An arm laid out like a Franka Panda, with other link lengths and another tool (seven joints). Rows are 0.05 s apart.
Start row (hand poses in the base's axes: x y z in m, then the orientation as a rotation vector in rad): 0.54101, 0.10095, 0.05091, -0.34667, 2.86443, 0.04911
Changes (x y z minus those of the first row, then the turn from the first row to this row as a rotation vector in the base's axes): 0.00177, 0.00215, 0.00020, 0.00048, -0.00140, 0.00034; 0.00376, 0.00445, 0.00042, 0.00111, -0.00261, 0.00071; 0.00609, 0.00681, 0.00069, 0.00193, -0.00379, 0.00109; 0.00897, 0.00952, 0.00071, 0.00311, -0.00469, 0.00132; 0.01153, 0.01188, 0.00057, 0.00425, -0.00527, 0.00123; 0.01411, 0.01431, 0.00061, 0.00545, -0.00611, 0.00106; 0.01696, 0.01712, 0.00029, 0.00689, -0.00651, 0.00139
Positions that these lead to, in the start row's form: 0.54278, 0.10310, 0.05111, -0.34696, 2.86293, 0.04960; 0.54477, 0.10540, 0.05133, -0.34728, 2.86160, 0.05034; 0.54710, 0.10776, 0.05160, -0.34758, 2.86028, 0.05136; 0.54998, 0.11047, 0.05162, -0.34761, 2.85920, 0.05292; 0.55254, 0.11283, 0.05148, -0.34721, 2.85851, 0.05442; 0.55512, 0.11526, 0.05152, -0.34667, 2.85755, 0.05595; 0.55797, 0.11807, 0.05120, -0.34683, 2.85693, 0.05799
